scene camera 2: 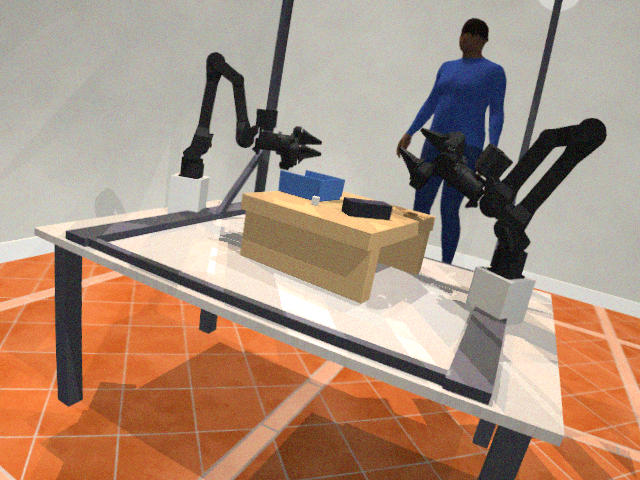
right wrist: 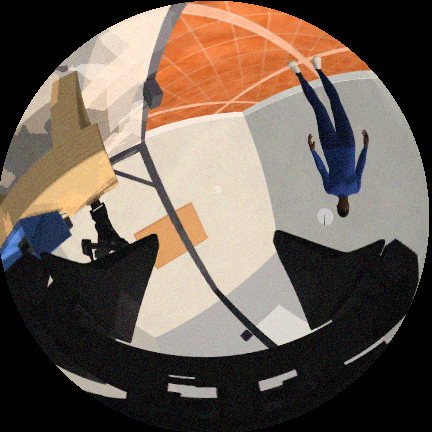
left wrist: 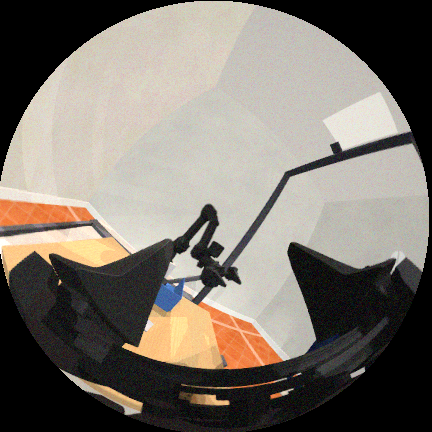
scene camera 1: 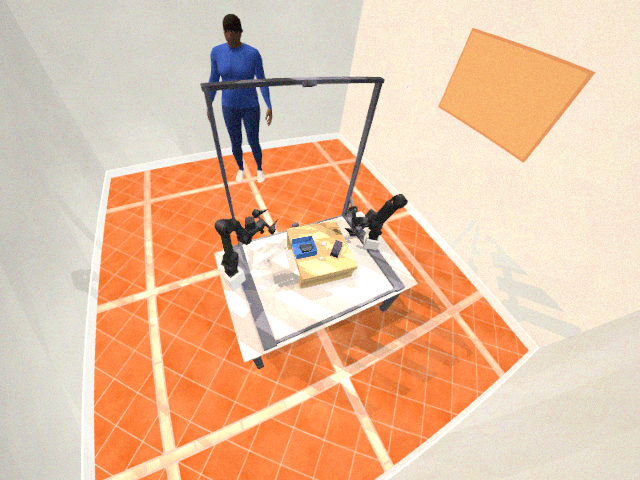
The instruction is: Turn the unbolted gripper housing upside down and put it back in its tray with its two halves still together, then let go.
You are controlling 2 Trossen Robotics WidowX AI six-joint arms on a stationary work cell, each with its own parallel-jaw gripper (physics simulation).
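Frame: origin at the left arm's base, x up, y left, z back, level; centimetres.
Seen in the pictures: left gripper, fingertip midpoint: [scene camera 2: 410, 138] [left wrist: 232, 247] [scene camera 1: 344, 220]; right gripper, fingertip midpoint: [scene camera 2: 321, 148] [right wrist: 217, 238] [left wrist: 233, 284] [scene camera 1: 273, 214]; left arm's base, origin of the base link: [scene camera 2: 505, 273] [scene camera 1: 373, 236]; right arm's base, origin of the base link: [scene camera 2: 190, 176] [scene camera 1: 231, 271].
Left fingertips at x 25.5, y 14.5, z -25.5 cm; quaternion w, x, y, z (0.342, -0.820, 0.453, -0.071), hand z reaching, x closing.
Offsets run from my left fingertips to a thing's top centre.
The dark gripper housing @(dx -16.2, dy +12.7, dz -20.0 cm) [scene camera 1: 306, 248] sits inside the blue tray @(dx -14.2, dy +12.4, dz -21.4 cm) [scene camera 1: 303, 239] [scene camera 2: 297, 184] [left wrist: 169, 298] [right wrist: 47, 232], on the wooden stand. It is too small to tell its halves apart or which side is up; the tray wall hides it in scene camera 2. My right gripper [scene camera 1: 270, 217] [scene camera 2: 320, 147] [right wrist: 217, 238] is open and empty, above and behind the tray, with its fingers pointing roughly level. My left gripper [scene camera 1: 349, 221] [scene camera 2: 412, 140] [left wrist: 232, 247] is open and empty, raised off the stand's right side, well apart from the tray, with its fingers tilted upward.
A dark box @(dx -16.4, dy +8.2, dz -1.0 cm) [scene camera 1: 336, 248] [scene camera 2: 367, 208] lies on the wooden stand [scene camera 1: 328, 277] [scene camera 2: 305, 250], right of the tray. A small white piece @(dx -17.9, dy +17.4, dz -9.8 cm) [scene camera 1: 320, 257] [scene camera 2: 315, 200] lies near the tray, and another white piece @(dx -19.6, dy +4.5, dz -9.5 cm) [scene camera 1: 324, 243] lies behind it. A dark frame [scene camera 1: 292, 82] arches over the table's back.
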